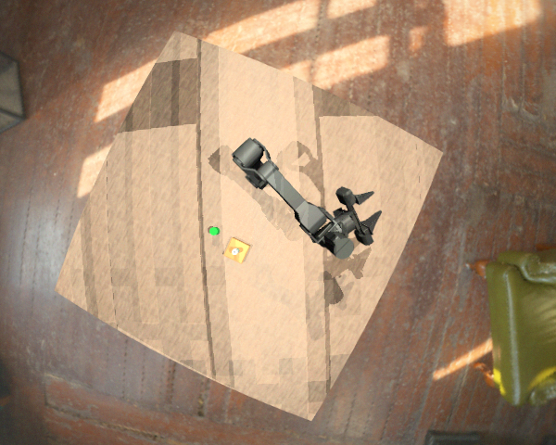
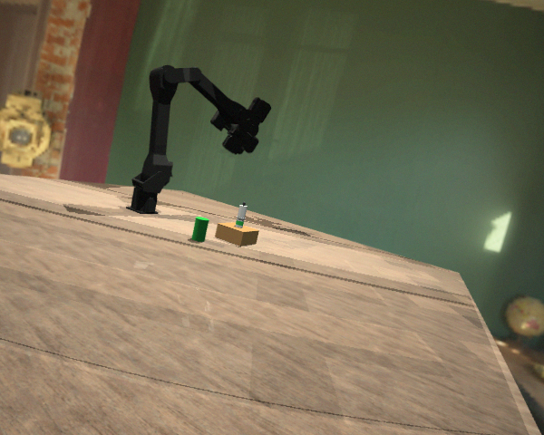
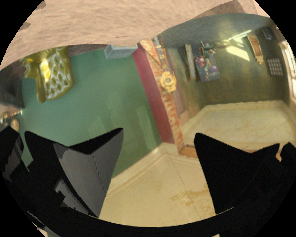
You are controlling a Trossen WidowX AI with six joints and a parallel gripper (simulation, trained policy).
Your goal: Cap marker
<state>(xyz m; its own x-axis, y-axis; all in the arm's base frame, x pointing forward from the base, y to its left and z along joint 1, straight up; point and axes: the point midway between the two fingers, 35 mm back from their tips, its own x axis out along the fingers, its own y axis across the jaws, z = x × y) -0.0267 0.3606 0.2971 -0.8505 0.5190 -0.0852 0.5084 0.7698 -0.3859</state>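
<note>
Now: the green cap 320 mm ahead of my gripper tip, 440 mm to the right of it and 270 mm below it. From my gripper tip the other things lie so: tan holder block: 350 mm ahead, 330 mm to the right, 280 mm below.
</note>
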